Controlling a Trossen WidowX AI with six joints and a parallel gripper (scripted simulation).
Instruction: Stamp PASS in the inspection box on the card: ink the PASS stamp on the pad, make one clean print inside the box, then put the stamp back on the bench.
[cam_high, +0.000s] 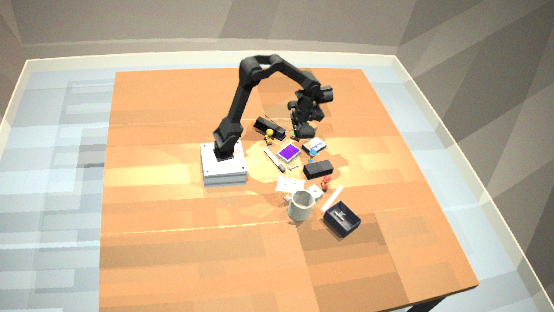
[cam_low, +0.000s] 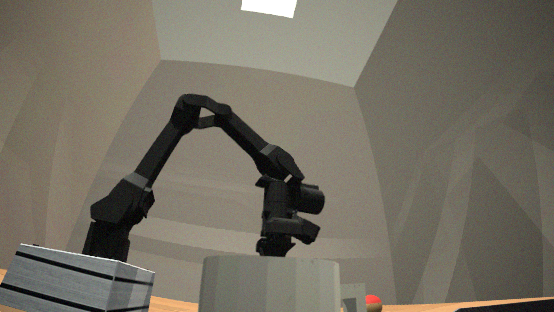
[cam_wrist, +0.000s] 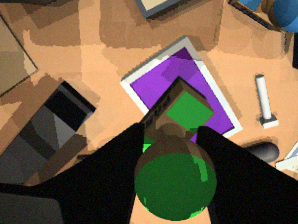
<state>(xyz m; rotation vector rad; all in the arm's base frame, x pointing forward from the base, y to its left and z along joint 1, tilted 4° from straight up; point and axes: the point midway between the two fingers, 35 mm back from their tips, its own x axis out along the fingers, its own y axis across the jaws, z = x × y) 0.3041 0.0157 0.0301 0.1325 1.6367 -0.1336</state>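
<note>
My gripper tip is 9 cm above the purple ink pad, 2 cm past it and 1 cm to the left of it. From my gripper tip the other things lie so: green-knobbed stamp: right at my gripper tip; yellow-knobbed stamp: 8 cm behind, 7 cm to the left, 7 cm below; marker: 9 cm behind, 8 cm below, 5 cm to the right.
</note>
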